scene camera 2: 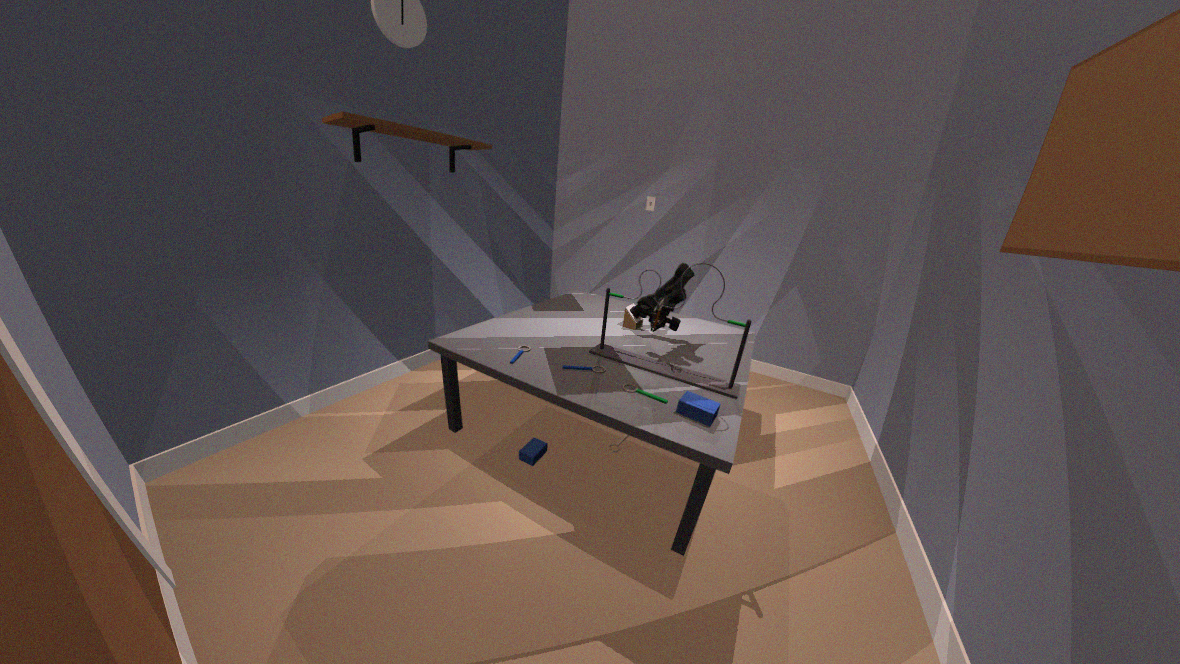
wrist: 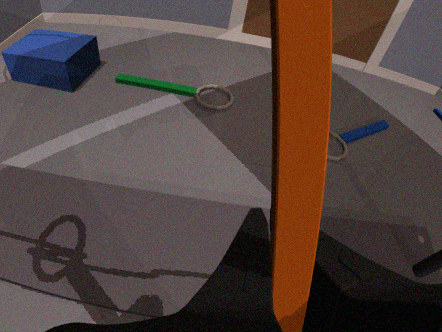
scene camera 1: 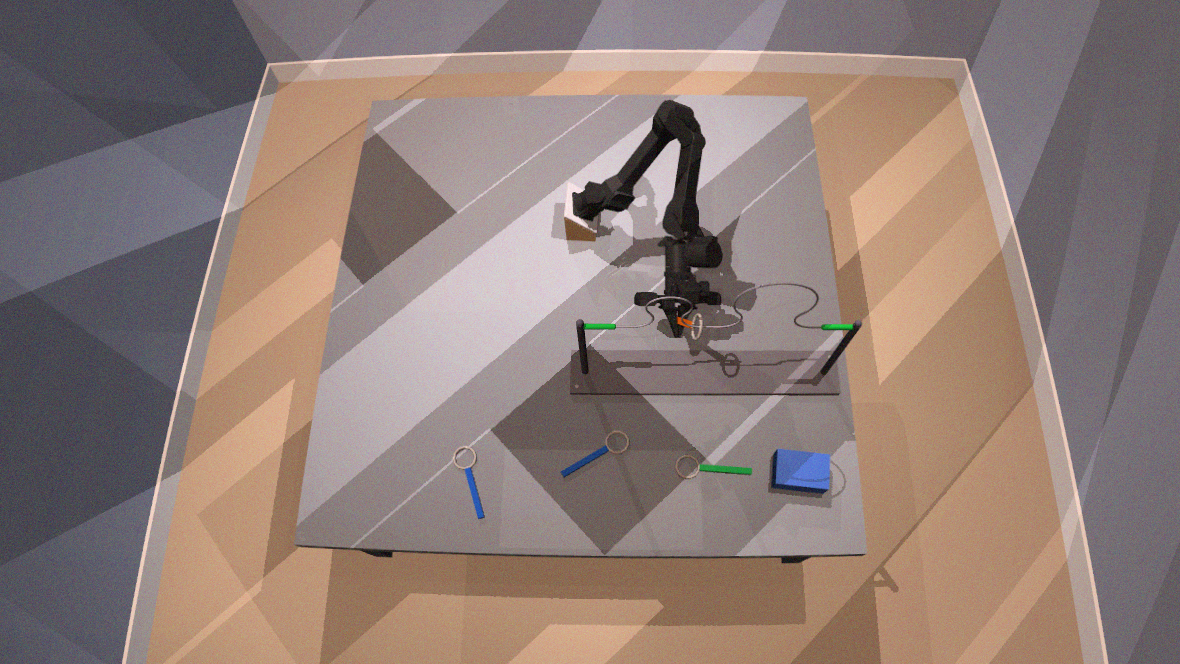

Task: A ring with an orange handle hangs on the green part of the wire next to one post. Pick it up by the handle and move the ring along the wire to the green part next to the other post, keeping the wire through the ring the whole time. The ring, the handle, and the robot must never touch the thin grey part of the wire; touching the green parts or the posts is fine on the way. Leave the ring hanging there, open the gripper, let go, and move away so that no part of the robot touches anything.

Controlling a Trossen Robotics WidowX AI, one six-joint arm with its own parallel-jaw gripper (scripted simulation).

Labels:
A blue block shows in scene camera 2, in the wrist view (61,60) and in scene camera 1. One and the same spot on the blue block: (scene camera 2: 698,408) is (scene camera 1: 806,486).

